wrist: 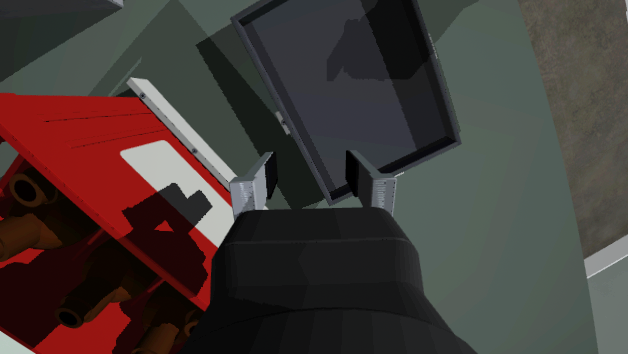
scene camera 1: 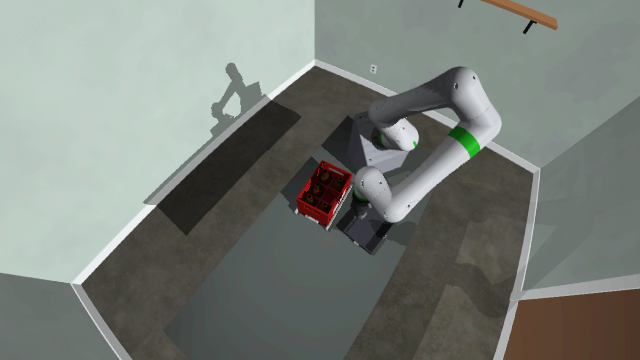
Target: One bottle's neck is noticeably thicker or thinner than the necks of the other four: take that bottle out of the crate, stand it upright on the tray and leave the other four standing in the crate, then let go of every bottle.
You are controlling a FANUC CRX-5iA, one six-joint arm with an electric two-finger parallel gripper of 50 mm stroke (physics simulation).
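Places are measured from the arm's base along level axes (x ahead, y left, z up), in centimetres.
Pixels of known places: gripper, fingertip midpoint: (wrist: pixel 311 165); arm's base at its link origin: (scene camera 1: pixel 383 137).
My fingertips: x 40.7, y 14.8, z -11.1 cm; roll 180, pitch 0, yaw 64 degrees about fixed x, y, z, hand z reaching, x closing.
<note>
For each thing: its top centre in the pictures, then the offset to it from my fingertips. "*": a spot on its surface instead.
- red crate at its top centre: (wrist: pixel 75 308) (scene camera 1: pixel 325 186) dy -22.1, dx +0.9, dz +3.0 cm
- dark tray at a spot on its surface: (wrist: pixel 340 110) * dy +5.1, dx -1.4, dz -14.0 cm
- pale rail at its top centre: (wrist: pixel 221 178) (scene camera 1: pixel 339 206) dy -12.4, dx -1.0, dz -11.5 cm
A red crate (scene camera 1: pixel 312 214) (wrist: pixel 75 107) holds five brown bottles in its compartments; one of them is a bottle (scene camera 1: pixel 316 189) in the left row. In the wrist view, bottle mouths and necks show at the lower left, among them a bottle (wrist: pixel 25 190) near the crate's rim and a bottle (wrist: pixel 70 317) lower down. Which neck differs I cannot tell. The dark tray (scene camera 1: pixel 367 235) (wrist: pixel 340 110) lies beside the crate, its visible floor bare. My gripper (wrist: pixel 311 165) is open and empty, above the gap between crate and tray; the arm partly hides it in the scene view.
A pale rail (scene camera 1: pixel 342 205) (wrist: pixel 185 137) runs along the crate's base on the tray side. The robot's grey pedestal (scene camera 1: pixel 375 157) stands behind the crate. My forearm (scene camera 1: pixel 425 180) reaches over the tray's right side. The tray has low raised walls.
</note>
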